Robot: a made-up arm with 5 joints. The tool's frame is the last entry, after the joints.
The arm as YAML. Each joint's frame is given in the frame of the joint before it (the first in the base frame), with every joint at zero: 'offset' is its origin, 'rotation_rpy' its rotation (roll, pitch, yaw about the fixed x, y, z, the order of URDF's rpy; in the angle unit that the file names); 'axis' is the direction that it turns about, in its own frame. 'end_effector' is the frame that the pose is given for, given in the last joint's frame.
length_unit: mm
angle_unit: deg
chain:
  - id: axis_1
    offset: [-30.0, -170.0, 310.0]
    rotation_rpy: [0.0, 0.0, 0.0]
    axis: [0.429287, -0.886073, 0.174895]
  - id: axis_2
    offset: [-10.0, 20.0, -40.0]
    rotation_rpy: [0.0, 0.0, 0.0]
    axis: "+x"
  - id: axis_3
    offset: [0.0, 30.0, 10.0]
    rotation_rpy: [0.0, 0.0, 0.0]
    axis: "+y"
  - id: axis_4
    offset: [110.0, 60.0, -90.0]
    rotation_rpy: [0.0, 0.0, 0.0]
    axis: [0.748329, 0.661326, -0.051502]
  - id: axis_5
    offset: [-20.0, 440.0, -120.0]
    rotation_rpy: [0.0, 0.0, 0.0]
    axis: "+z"
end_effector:
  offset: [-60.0, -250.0, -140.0]
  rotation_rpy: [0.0, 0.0, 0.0]
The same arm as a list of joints. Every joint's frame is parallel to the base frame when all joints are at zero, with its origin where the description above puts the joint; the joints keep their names.
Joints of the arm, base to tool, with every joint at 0 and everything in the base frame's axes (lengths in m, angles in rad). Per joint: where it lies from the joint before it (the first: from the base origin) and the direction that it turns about. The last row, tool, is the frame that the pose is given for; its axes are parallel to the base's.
axis_1: offset -0.03 -0.17 0.31 axis 0.429287 -0.886073 0.174895
axis_2: offset -0.01 0.02 -0.04 axis +x
axis_3: offset 0 0.03 0.01 axis +y
axis_4: offset 0.11 0.06 -0.09 axis 0.748329 0.661326 -0.051502
axis_5: offset -0.02 0.44 -0.12 axis +z
tool: offset -0.06 -0.25 -0.14

